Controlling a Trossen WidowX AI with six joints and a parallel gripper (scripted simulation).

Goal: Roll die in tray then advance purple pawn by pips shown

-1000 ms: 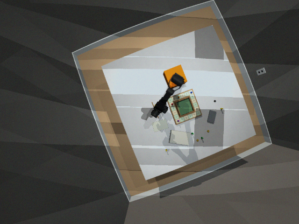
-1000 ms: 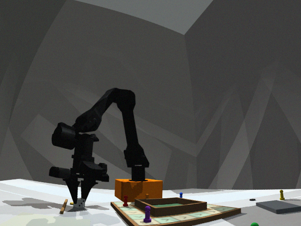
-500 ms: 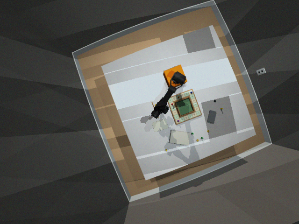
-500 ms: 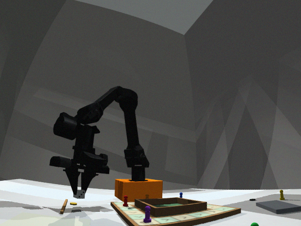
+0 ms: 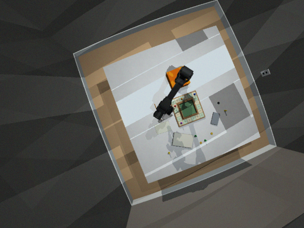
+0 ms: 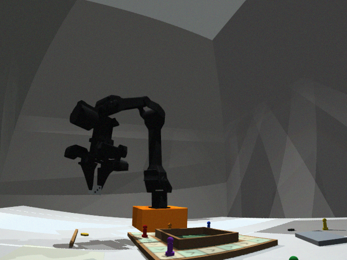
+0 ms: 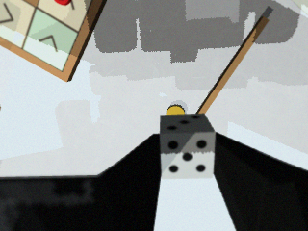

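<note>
Right now the purple pawn is 23 cm ahead of my gripper tip, 10 cm below it and 9 cm to the left of it. Round my gripper tip: grey die (right at my gripper tip); red pawn (13 cm to the left, 10 cm below, 5 cm ahead); wooden stick (12 cm below, 5 cm to the right, 1 cm ahead).
</note>
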